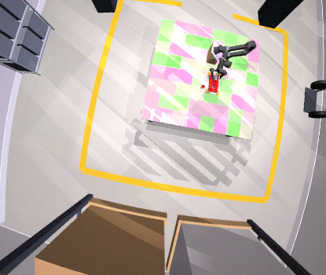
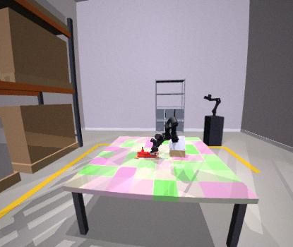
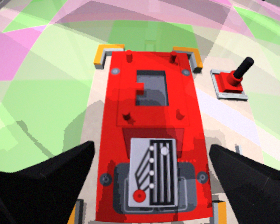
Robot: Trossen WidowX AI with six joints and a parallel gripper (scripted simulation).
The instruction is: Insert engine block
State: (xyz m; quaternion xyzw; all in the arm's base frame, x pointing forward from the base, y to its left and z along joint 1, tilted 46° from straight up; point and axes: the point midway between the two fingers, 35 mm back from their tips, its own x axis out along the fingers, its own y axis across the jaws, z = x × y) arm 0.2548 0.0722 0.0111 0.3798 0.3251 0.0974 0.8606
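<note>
The grey striped engine block lies 20 mm behind my gripper tip and 20 mm below it.
</note>
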